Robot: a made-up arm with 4 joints.
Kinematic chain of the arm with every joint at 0, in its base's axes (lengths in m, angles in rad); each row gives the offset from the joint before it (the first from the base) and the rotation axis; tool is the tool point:
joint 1: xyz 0 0 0.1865 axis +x
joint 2: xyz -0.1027 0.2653 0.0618 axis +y
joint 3: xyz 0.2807 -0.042 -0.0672 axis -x
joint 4: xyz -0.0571 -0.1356 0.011 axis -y
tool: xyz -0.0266 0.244 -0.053
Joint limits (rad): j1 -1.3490..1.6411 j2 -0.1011..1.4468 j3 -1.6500..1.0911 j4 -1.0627..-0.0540
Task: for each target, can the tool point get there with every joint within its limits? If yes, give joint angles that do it. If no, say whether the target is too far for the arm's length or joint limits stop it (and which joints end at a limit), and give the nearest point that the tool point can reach.
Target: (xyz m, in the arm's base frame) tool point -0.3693 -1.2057 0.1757
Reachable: no: too far | nearest point -0.1586 -0.1413 -0.0887 | short by 1.117 m
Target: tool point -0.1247 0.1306 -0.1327
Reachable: yes | joints -0.7031 0.9891 0.5466 -0.5755
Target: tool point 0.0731 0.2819 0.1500
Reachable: yes | joints -0.3275 0.1938 -1.2353 -0.5392
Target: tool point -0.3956 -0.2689 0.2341
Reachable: no: joint limits stop it (at a limit: joint 1, joint 2, joint 3, joint 4) | nearest point -0.2593 -0.0974 -0.0788 | short by 0.382 m
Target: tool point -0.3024 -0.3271 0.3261
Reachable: no: joint limits stop it (at a limit: joint 1, joint 2, joint 3, joint 4) | nearest point 0.0568 -0.1326 0.3840 | short by 0.413 m
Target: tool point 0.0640 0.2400 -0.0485
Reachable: yes | joints -0.5547 0.1381 0.1013 -0.2713
